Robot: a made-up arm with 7 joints.
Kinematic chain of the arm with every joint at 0, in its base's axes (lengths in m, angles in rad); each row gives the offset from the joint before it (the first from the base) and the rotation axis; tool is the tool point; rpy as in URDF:
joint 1: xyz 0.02 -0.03 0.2 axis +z
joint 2: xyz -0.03 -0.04 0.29 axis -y
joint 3: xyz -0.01 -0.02 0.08 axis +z
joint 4: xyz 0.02 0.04 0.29 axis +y
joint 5: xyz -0.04 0 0.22 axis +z
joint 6: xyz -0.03 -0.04 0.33 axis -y
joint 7: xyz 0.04 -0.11 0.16 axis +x
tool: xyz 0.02 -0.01 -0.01 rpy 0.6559 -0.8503 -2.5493
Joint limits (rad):
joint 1: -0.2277..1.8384
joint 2: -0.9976..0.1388
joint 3: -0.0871..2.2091
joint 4: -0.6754..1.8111
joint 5: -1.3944..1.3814
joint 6: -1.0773..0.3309
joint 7: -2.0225..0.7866
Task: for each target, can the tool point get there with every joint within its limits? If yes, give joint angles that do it. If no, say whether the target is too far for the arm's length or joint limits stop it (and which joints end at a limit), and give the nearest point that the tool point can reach.
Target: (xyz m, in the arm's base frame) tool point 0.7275 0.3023 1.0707
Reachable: yes | joints 0.0324 -0.6771 1.2749 0.5763 0.0826 -0.2311 0.2590
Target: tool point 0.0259 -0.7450 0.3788
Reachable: no: joint limits stop it (at a limit: joint 1, joint 2, joint 3, joint 4, joint 5, joint 7) | nearest point -0.1311 -0.5985 0.5177 | short by 0.256 m
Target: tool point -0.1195 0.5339 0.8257
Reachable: yes | joints 0.5612 -0.0148 1.3415 1.4135 0.3395 -0.8060 -0.2389
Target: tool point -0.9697 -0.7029 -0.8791
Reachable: no: too far | nearest point -0.5190 0.1063 0.1734 | short by 1.402 m
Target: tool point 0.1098 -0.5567 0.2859
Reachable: no: joint limits stop it (at a limit: joint 1, joint 2, joint 3, joint 4, joint 5, joint 6) | nearest point -0.1249 -0.5851 0.5165 | short by 0.330 m
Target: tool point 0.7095 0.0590 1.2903
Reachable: yes | joints 0.6816 -0.5006 1.7500 -0.3749 -0.3476 0.1855 -0.5506
